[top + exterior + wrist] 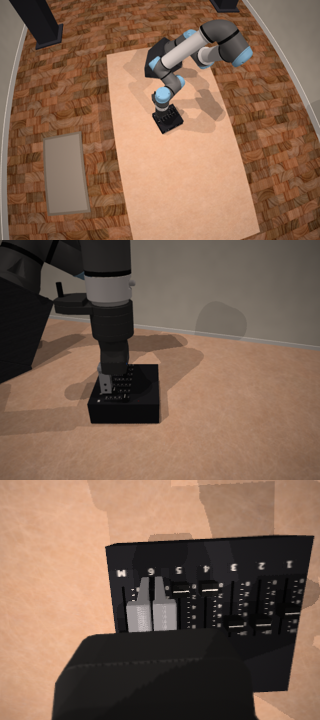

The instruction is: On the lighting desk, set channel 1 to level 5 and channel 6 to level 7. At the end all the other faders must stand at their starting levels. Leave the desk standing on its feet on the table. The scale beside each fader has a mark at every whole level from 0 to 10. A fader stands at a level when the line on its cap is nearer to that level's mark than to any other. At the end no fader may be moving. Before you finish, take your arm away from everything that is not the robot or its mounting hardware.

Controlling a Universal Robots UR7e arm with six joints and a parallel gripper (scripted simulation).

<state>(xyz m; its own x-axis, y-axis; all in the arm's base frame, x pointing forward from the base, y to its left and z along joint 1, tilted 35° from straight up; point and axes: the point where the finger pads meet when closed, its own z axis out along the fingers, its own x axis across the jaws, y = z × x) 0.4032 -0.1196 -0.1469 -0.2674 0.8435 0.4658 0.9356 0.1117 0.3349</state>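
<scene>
The channel 5 fader cap lies 20 mm to the left of my hand, 10 mm below it and 10 mm behind it. The rest, counted from my hand: channel 4 fader cap: 40 mm to the left, 10 mm below, 10 mm behind; then channel 6 cap: 20 mm ahead, 10 mm below; then channel 3 fader cap: 70 mm to the left, 10 mm below, 10 mm ahead.
</scene>
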